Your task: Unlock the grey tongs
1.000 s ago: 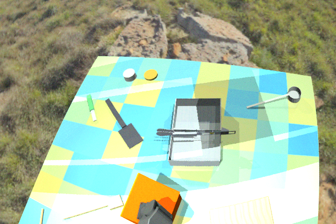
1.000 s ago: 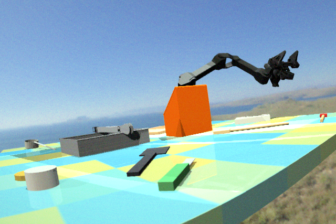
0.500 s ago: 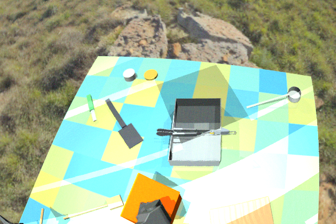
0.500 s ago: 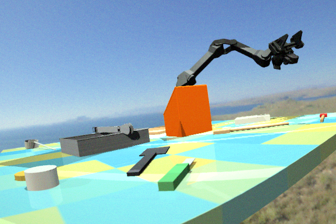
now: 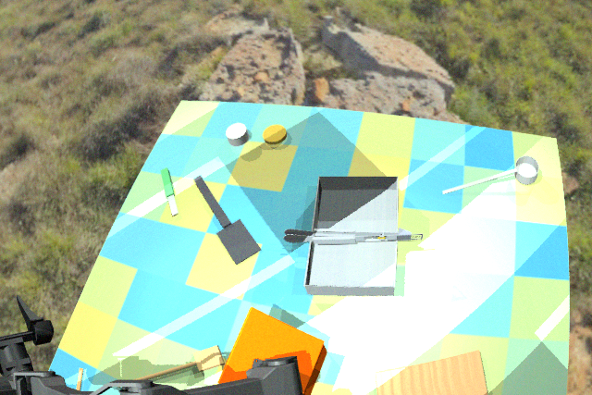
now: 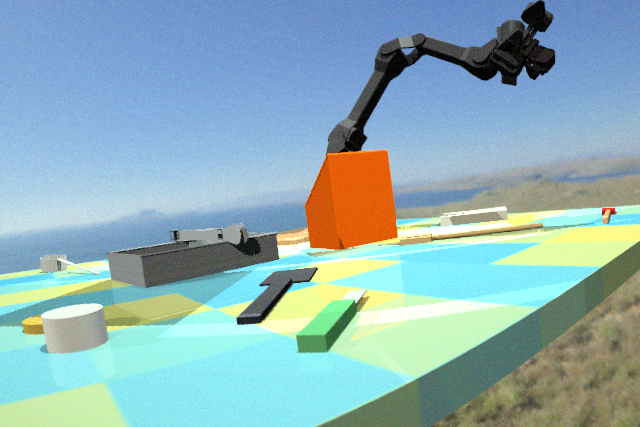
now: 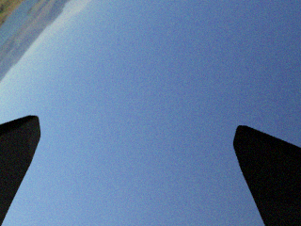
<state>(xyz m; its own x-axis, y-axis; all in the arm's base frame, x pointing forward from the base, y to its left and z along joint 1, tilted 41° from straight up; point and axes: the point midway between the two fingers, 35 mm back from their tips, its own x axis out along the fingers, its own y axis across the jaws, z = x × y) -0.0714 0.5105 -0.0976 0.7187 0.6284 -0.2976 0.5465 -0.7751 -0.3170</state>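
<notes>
The grey roasting tin lies 48 cm ahead of my gripper tip, 56 cm to the right of it and 39 cm below it. The rest, counted from my gripper tip: white cylinder 78 cm ahead, 16 cm to the right, 40 cm below; dark spatula 50 cm ahead, 21 cm to the right, 41 cm below; wooden board 1 cm ahead, 83 cm to the right, 41 cm below.
</notes>
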